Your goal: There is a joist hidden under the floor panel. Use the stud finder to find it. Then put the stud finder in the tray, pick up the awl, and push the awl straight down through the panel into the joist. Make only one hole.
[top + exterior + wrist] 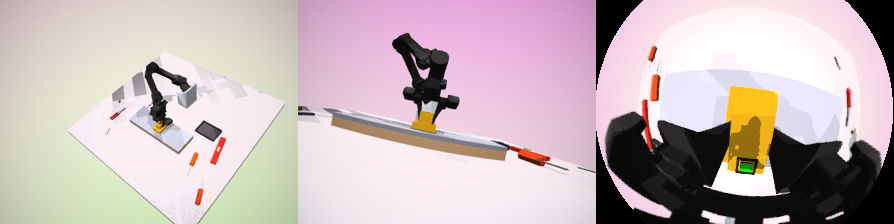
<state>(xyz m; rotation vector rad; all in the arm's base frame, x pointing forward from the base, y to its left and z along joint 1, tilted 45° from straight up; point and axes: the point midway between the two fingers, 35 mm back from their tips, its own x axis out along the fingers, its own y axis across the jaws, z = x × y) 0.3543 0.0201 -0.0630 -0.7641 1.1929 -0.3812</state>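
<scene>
The dark tray is 27 cm to the left of my gripper tip, 24 cm behind it and 5 cm below it. Round my gripper tip: stud finder (2 cm behind, 2 cm above); then awl (28 cm to the right, 12 cm behind, 6 cm below); then small white piece (33 cm to the right, 31 cm ahead, 6 cm below).
</scene>
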